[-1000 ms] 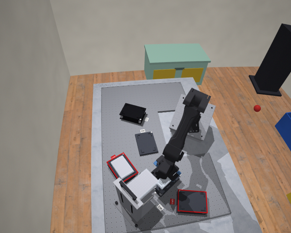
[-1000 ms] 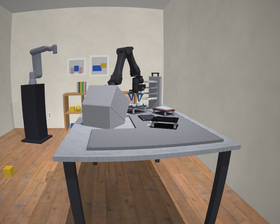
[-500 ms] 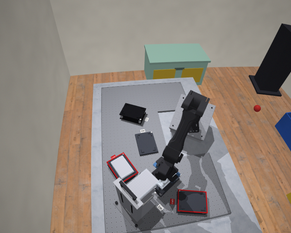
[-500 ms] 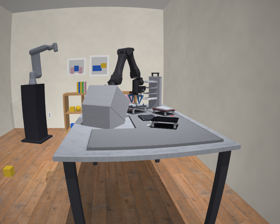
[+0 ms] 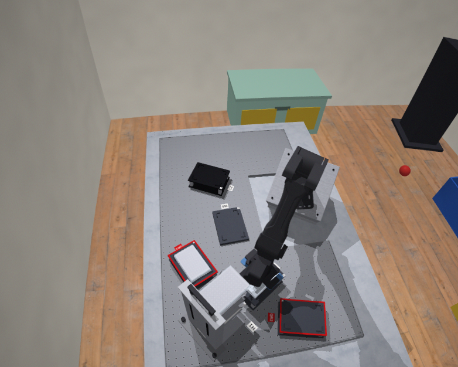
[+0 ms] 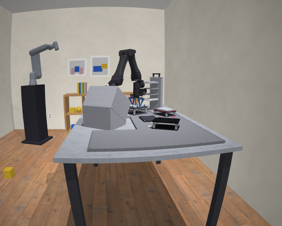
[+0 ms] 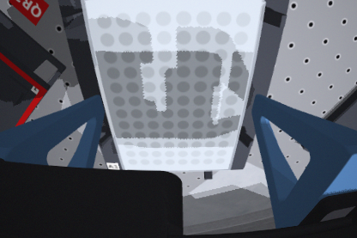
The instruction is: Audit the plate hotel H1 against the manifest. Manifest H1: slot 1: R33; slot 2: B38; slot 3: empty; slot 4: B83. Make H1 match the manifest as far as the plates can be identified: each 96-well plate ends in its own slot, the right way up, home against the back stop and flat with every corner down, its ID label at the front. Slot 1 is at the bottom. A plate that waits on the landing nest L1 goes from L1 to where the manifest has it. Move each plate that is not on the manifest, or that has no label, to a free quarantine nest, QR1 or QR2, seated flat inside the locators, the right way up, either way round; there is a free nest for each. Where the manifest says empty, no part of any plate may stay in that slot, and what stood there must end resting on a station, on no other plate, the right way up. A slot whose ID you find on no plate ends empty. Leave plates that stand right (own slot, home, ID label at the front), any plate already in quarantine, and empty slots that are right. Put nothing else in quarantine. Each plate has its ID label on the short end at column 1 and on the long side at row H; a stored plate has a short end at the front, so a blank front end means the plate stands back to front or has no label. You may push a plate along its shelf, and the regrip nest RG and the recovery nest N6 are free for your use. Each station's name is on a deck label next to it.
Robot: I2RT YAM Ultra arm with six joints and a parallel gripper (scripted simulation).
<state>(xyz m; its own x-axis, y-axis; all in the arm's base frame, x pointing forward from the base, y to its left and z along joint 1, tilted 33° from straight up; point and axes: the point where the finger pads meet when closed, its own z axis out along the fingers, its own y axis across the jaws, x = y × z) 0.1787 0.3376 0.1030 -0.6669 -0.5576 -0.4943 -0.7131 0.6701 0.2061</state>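
My hand is 20 mm above the regrip nest RG. From my hand the other things lie so: H1 deck label: 160 mm to the left, 70 mm below, 10 mm ahead; RG label: 70 mm to the right, 70 mm below, 70 mm behind; white 96-well plate: 130 mm to the left, 120 mm ahead, 40 mm above.
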